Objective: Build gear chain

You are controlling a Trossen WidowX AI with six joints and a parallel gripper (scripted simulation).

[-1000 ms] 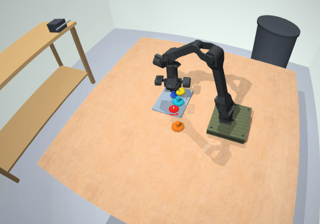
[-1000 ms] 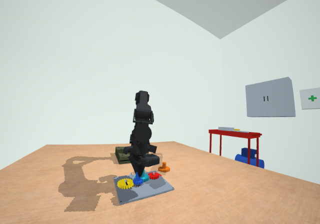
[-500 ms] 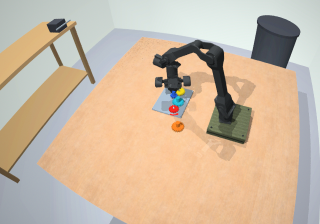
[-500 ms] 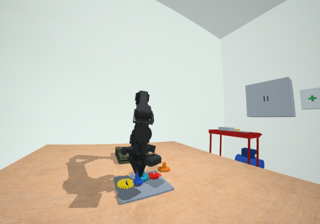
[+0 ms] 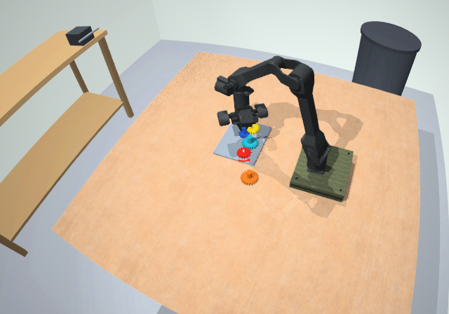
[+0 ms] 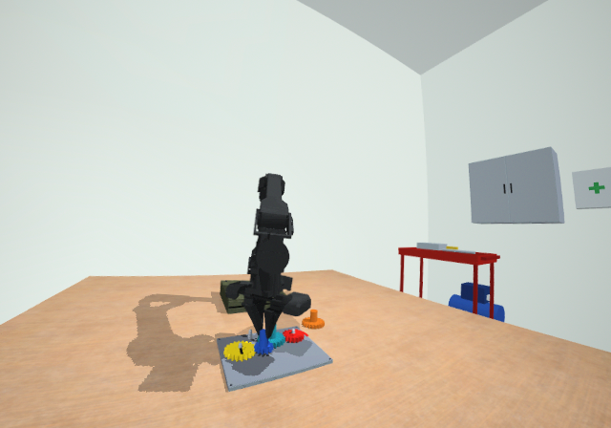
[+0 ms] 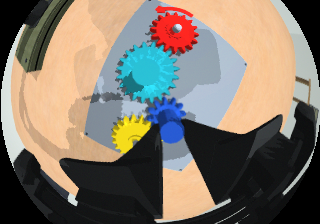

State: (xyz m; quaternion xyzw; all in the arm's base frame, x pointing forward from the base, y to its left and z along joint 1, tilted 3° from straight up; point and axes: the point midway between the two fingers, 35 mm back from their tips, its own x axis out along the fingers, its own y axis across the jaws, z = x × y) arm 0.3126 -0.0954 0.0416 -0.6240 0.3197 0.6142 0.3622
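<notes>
Now: gripper tip 1 cm above the blue gear. Round my gripper tip: cyan gear: 4 cm behind, 3 cm to the left, 2 cm below; then yellow gear: 5 cm to the right, 3 cm below, 2 cm behind; then red gear: 9 cm to the left, 3 cm below, 3 cm behind.
</notes>
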